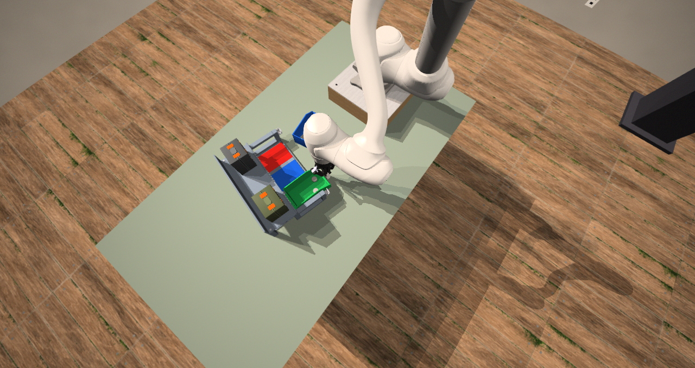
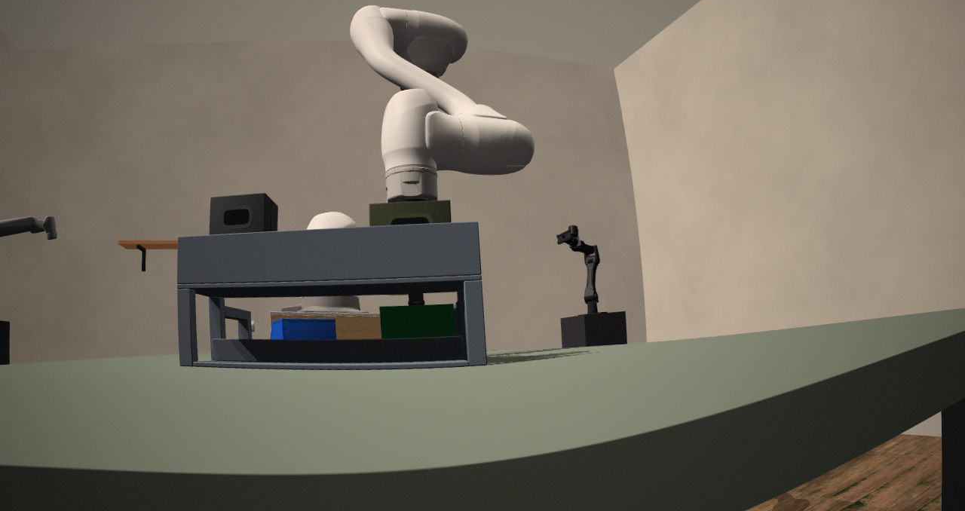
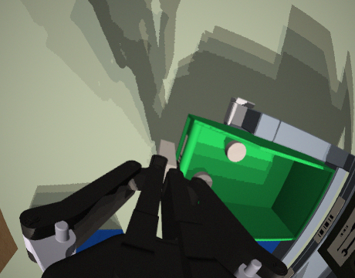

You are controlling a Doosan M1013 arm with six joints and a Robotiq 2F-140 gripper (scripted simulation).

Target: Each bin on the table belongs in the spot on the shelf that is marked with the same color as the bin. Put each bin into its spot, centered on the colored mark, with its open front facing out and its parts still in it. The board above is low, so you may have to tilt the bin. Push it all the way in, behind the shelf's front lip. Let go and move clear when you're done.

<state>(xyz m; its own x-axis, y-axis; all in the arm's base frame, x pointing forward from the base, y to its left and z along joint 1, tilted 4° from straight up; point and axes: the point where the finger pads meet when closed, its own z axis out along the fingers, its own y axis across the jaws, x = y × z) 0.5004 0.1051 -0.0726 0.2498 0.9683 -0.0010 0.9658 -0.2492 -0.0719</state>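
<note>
My gripper is now 10 cm short of the green bin and 2 cm to the left of it. Also, from my hand: black box (29 cm to the right, 19 cm ahead, 11 cm above); then olive box (25 cm ahead, 10 cm above, 6 cm to the right); then blue bin (20 cm to the right, 14 cm behind, 1 cm below).
</note>
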